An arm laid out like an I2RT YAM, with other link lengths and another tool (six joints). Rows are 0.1 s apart.
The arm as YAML. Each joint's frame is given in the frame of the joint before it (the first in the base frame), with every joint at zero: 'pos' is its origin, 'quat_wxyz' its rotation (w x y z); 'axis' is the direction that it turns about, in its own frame. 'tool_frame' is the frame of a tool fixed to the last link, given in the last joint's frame.
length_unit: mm
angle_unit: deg
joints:
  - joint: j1
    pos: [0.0, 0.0, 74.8]
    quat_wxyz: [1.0, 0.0, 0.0, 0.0]
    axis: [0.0, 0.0, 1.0]
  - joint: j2
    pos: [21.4, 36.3, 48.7]
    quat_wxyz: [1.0, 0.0, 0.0, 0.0]
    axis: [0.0, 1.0, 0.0]
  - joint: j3
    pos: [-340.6, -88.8, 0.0]
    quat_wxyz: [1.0, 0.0, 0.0, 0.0]
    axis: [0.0, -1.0, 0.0]
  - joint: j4
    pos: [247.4, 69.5, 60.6]
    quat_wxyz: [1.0, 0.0, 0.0, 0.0]
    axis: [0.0, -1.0, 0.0]
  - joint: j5
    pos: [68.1, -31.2, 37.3]
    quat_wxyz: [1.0, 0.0, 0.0, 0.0]
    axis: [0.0, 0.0, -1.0]
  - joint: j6
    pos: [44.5, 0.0, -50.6]
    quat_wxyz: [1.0, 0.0, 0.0, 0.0]
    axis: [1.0, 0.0, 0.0]
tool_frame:
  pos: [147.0, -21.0, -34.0]
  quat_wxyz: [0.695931, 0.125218, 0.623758, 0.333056]
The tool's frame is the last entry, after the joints.
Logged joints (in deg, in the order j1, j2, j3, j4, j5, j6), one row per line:
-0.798 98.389 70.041 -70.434 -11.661 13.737
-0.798 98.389 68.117 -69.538 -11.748 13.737
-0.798 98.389 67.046 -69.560 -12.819 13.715
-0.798 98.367 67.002 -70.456 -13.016 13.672
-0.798 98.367 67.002 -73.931 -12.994 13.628
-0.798 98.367 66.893 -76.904 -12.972 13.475
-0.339 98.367 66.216 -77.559 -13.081 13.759
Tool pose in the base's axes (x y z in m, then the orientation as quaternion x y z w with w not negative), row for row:
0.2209 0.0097 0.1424 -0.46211 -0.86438 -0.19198 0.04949
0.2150 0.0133 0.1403 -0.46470 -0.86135 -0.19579 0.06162
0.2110 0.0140 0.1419 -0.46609 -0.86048 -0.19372 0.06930
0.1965 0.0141 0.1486 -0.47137 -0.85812 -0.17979 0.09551
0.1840 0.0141 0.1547 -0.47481 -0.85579 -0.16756 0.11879
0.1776 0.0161 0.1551 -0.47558 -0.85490 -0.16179 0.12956
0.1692 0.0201 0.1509 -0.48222 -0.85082 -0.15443 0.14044
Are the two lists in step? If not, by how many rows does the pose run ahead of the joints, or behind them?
The pose runs 1 row ahead of the joints: the pose in row i belongs to the joints in row i + 1.
